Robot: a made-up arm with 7 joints.
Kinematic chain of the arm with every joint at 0, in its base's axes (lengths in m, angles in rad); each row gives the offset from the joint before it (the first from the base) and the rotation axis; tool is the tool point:
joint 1: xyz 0 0.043 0 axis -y
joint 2: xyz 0 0.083 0 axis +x
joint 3: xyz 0 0 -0.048 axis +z
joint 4: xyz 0 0 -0.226 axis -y
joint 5: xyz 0 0 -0.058 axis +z
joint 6: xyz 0 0 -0.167 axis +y
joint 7: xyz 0 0 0 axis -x
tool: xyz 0 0 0
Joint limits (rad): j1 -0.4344..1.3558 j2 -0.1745..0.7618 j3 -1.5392..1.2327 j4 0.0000..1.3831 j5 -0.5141..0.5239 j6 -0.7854..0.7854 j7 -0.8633..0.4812
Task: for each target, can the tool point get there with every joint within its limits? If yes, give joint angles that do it. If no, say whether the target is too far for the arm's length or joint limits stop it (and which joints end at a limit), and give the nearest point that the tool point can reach.
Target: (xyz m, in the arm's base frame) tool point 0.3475 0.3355 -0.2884
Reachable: yes | joints 0.8420 0.4885 -1.0257 0.1398 0.0730 -0.3680 -0.2834
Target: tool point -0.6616 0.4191 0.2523
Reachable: no: too far | nearest point -0.1520 0.4704 -0.3275 | short by 0.774 m
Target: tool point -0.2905 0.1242 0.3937
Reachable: no: joint limits stop it (at a limit: joint 1, joint 2, joint 4) | nearest point 0.1686 0.4427 0.1413 | short by 0.613 m
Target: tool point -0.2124 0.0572 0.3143
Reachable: no: joint limits stop it (at a limit: joint 1, joint 2, joint 4) | nearest point 0.1948 0.4194 0.1571 | short by 0.567 m
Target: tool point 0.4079 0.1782 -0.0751
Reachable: yes | joints 1.0525 0.5346 -0.8461 1.1618 -0.3657 0.2098 -0.6160
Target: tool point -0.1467 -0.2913 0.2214
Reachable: no: joint limits stop it (at a limit: joint 1, joint 2, joint 3, joint 4) | nearest point -0.1085 -0.1464 -0.2504 | short by 0.495 m
